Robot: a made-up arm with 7 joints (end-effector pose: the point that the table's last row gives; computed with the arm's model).
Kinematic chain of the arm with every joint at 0, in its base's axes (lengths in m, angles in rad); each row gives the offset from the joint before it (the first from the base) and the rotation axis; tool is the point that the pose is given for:
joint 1: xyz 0 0 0.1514 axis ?
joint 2: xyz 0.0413 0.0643 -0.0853 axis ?
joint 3: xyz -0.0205 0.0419 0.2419 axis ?
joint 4: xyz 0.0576 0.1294 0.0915 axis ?
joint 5: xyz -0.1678 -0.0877 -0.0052 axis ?
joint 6: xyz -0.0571 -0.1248 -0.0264 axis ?
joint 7: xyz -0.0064 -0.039 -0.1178 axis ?
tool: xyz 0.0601 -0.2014 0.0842
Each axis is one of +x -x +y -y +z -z.
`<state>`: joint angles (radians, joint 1 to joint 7).
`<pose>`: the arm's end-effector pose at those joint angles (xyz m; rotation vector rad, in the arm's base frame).
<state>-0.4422 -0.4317 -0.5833 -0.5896 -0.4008 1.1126 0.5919</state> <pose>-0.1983 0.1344 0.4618 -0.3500 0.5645 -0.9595</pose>
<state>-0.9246 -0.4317 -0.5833 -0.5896 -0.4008 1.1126 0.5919</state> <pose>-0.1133 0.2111 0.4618 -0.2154 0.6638 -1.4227</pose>
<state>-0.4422 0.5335 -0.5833 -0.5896 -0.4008 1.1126 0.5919</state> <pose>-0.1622 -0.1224 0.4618 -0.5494 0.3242 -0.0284</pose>
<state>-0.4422 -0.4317 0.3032 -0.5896 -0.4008 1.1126 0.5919</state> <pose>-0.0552 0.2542 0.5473 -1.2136 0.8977 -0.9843</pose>
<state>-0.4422 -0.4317 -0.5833 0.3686 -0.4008 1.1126 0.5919</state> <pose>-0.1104 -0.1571 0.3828 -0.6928 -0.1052 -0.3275</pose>
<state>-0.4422 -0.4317 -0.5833 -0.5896 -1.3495 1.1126 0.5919</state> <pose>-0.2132 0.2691 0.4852 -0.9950 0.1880 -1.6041</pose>
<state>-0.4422 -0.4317 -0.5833 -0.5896 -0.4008 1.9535 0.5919</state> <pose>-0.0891 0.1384 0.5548 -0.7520 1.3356 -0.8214</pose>
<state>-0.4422 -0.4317 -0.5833 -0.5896 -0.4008 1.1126 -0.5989</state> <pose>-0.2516 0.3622 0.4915 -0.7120 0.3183 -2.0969</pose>
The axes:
joint 1: +z
joint 2: +z
joint 3: -x
joint 4: +z
joint 5: +y
joint 6: -x
joint 7: +z

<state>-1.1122 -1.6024 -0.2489 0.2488 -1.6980 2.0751 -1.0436</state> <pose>0.2681 0.0893 0.1511 1.2721 -0.2033 0.5535</pose>
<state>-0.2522 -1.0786 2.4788 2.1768 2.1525 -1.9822 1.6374</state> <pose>0.1108 -0.2705 0.3019 0.0340 2.3921 -1.6757</pose>
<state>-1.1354 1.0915 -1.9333 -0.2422 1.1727 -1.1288 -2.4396</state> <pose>-0.1627 -0.2697 0.2331 -0.6053 2.8604 0.2113</pose>
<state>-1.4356 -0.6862 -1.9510 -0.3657 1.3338 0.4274 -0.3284</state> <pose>0.1838 0.1970 0.0198 1.5125 -0.5831 -0.6369</pose>
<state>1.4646 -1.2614 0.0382 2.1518 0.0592 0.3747 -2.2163</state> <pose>0.3837 0.0549 0.3444 0.1640 -0.3262 0.1548</pose>
